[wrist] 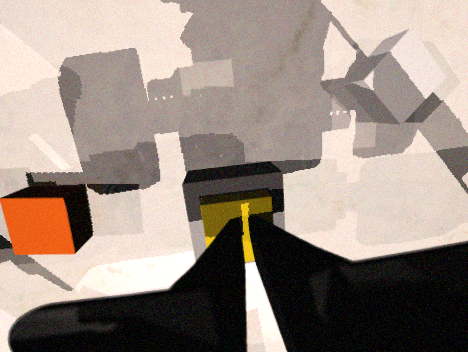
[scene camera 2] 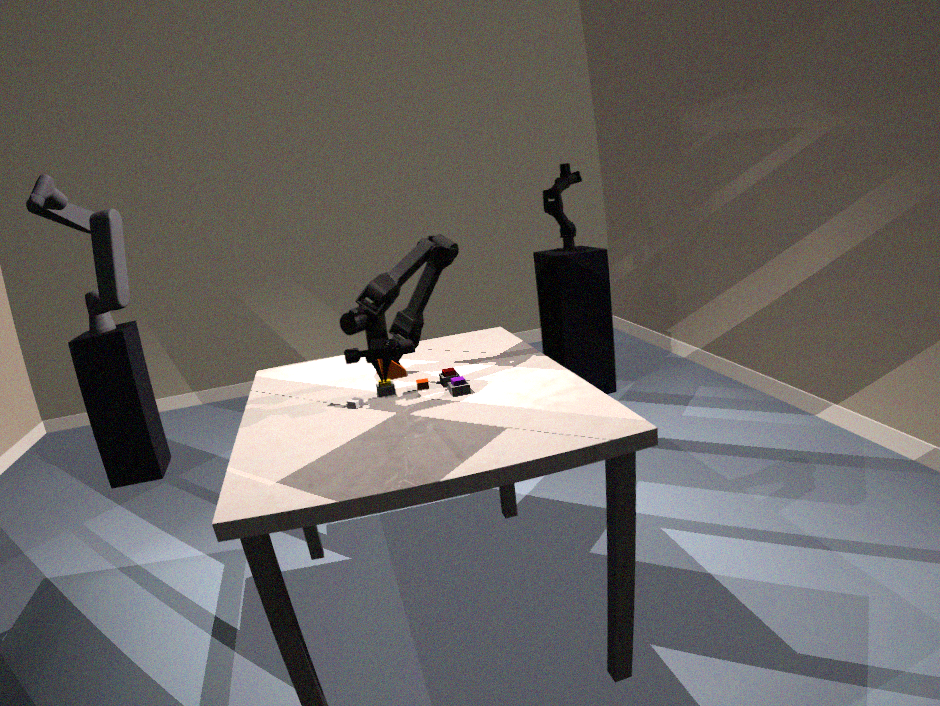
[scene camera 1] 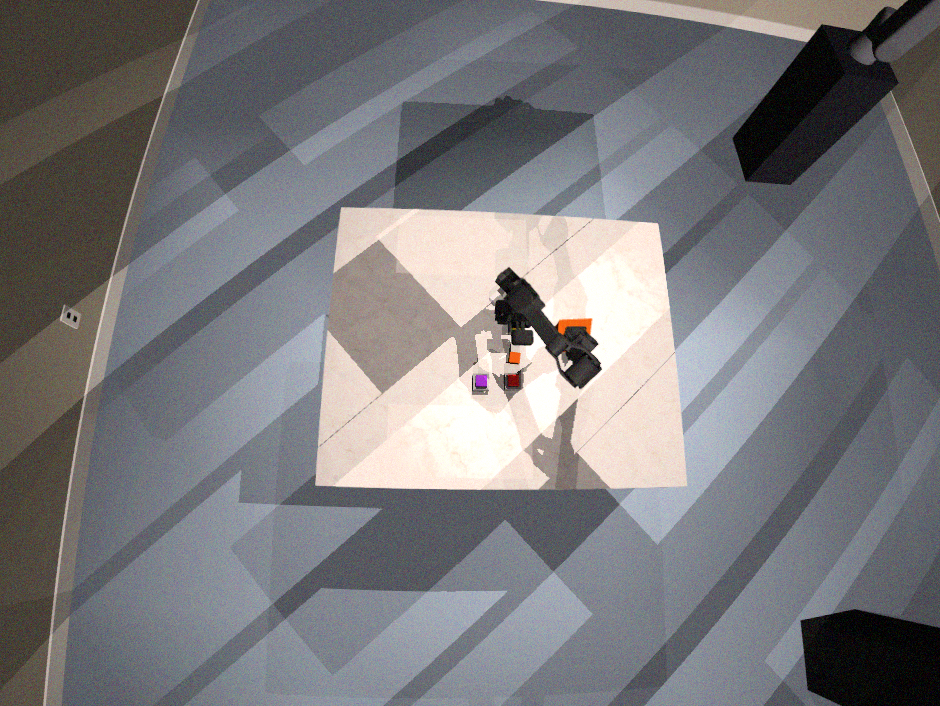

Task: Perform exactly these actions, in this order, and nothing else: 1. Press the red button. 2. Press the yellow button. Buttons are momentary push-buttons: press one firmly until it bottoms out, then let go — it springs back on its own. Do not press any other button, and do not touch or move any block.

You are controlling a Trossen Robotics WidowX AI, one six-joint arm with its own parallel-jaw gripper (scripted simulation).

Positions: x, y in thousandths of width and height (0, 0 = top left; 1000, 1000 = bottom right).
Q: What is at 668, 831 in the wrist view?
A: My gripper.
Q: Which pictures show my gripper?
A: The wrist view, scene camera 2 and scene camera 1: all of them.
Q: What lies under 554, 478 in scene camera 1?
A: My gripper.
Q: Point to a yellow button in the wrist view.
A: At 463, 601
